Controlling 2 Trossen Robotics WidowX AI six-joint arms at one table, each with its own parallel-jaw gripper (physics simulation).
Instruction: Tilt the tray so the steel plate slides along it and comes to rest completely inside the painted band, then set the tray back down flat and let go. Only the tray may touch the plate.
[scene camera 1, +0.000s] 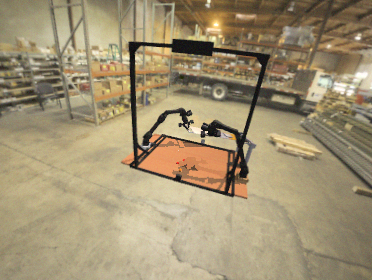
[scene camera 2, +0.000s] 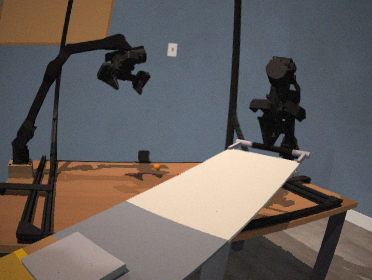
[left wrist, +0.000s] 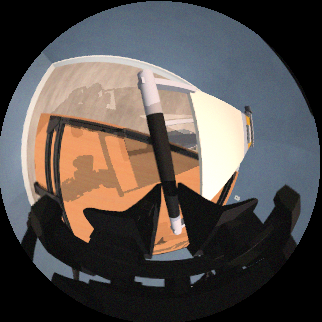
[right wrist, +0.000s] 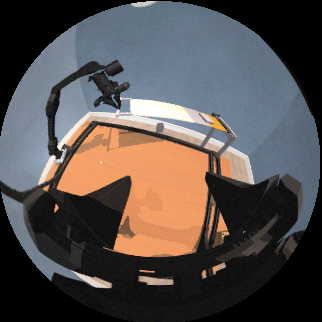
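The long tray (scene camera 2: 215, 195) (left wrist: 220, 140) (right wrist: 155, 109) has a cream stretch, a grey stretch and a yellow band (scene camera 2: 9, 267) (right wrist: 218, 124) at the far end. It slopes, its cream end raised. The steel plate (scene camera 2: 75, 257) (right wrist: 205, 118) lies flat on the grey stretch, close beside the yellow band; whether its edge overlaps the yellow is unclear. My left gripper (left wrist: 168, 186) (right wrist: 118, 106) is shut on the black-gripped handle (scene camera 2: 287, 150) (left wrist: 161, 140) at the cream end. My right gripper (scene camera 2: 129, 91) (right wrist: 169, 177) is open and empty above the table, away from the tray.
Grey supports (right wrist: 209, 137) stand under the yellow end. The wooden table (scene camera 2: 100, 200) (right wrist: 150, 165) carries black frame bars (scene camera 2: 295, 215). An upright post (scene camera 2: 234, 75) stands between the arms. A black block (scene camera 2: 144, 156) and a small orange ball (scene camera 2: 157, 166) show at the table's back.
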